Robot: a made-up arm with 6 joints.
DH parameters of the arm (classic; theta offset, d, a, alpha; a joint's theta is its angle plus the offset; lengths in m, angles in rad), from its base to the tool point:
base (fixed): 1.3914 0 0.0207 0
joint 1: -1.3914 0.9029 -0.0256 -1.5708
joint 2: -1.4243 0 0.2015 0
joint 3: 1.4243 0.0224 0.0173 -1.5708
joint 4: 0 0.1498 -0.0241 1.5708
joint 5: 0 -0.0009 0.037 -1.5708
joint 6: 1.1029 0 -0.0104 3.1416
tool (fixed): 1.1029 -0.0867 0 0
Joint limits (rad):
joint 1: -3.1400..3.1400
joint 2: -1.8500..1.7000
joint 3: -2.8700..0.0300
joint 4: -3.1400..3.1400
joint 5: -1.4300..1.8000
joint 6: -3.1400..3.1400
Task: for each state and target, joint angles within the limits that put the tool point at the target. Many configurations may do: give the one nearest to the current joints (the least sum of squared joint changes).
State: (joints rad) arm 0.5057 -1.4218 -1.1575 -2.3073 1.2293 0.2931
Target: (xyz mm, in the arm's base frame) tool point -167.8 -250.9 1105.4
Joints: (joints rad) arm 0.8340 -1.7112 -1.4715 -2.3487 1.3282 0.2896
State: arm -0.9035 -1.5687 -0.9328 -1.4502 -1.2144 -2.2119
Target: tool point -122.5 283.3 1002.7
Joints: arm -0.8314 -1.8500 -1.3660 -1.3103 -1.4242 -2.2469
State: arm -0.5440 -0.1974 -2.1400 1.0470 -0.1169 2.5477
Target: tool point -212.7 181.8 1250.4
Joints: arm -0.6859 -0.9293 -2.5283 0.9830 -0.1901 2.5298
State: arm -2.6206 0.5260 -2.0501 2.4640 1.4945 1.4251
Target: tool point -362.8 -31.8 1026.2
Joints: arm -3.1400 0.7176 -1.7575 2.7972 1.3914 1.3952
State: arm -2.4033 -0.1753 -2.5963 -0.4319 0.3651 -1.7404
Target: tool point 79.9 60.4 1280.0
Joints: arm -2.6373 -0.8764 -2.0798 -0.2783 0.6255 -1.6854
